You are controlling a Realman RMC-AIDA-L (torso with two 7-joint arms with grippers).
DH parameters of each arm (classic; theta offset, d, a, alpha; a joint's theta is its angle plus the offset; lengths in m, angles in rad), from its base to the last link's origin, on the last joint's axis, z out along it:
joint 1: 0 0.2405 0 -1.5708
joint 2: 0 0 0 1.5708
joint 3: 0 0.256 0 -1.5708
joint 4: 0 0 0 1.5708
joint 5: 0 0.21 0 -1.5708
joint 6: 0 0 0 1.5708
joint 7: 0 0.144 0 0
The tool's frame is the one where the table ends.
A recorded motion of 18 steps. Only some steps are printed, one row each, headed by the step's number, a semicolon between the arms.
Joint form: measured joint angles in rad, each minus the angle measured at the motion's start. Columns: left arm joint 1, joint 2, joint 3, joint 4, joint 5, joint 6, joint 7; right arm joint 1, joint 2, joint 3, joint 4, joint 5, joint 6, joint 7.
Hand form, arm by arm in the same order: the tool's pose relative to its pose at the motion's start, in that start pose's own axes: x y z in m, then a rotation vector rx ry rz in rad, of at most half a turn. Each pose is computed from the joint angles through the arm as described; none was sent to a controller.
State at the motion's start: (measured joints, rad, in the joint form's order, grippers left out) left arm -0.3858 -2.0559 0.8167 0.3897 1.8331 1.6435 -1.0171; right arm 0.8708 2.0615 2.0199 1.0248 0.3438 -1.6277 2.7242
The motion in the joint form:
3: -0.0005 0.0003 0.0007 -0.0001 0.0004 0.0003 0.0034; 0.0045 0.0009 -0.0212 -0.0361 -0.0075 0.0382 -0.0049
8: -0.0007 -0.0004 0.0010 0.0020 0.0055 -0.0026 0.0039; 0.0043 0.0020 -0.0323 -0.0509 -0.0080 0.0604 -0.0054
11: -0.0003 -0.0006 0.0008 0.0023 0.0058 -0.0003 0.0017; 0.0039 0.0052 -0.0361 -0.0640 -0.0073 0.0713 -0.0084
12: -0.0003 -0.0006 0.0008 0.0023 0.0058 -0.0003 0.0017; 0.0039 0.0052 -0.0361 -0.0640 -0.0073 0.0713 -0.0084
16: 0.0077 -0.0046 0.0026 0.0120 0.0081 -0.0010 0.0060; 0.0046 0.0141 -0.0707 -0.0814 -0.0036 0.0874 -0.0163
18: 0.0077 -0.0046 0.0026 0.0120 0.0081 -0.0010 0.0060; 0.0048 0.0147 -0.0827 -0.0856 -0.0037 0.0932 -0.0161
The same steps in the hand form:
3: 0.0001 0.0000 0.0000 -0.0012 -0.0008 0.0038; -0.0009 -0.0005 0.0078 0.0167 0.0073 -0.0131
8: -0.0005 -0.0001 0.0003 -0.0017 -0.0067 0.0058; -0.0015 -0.0006 0.0116 0.0238 0.0056 -0.0176
11: -0.0004 0.0003 0.0002 -0.0035 -0.0056 0.0035; -0.0007 0.0003 0.0153 0.0212 0.0093 -0.0200
12: -0.0004 0.0003 0.0002 -0.0035 -0.0056 0.0035; -0.0007 0.0003 0.0153 0.0212 0.0093 -0.0200
16: -0.0019 0.0015 -0.0003 -0.0012 -0.0086 0.0088; -0.0002 0.0065 0.0229 0.0236 0.0263 -0.0527
18: -0.0019 0.0015 -0.0003 -0.0012 -0.0086 0.0088; -0.0003 0.0075 0.0246 0.0288 0.0304 -0.0609

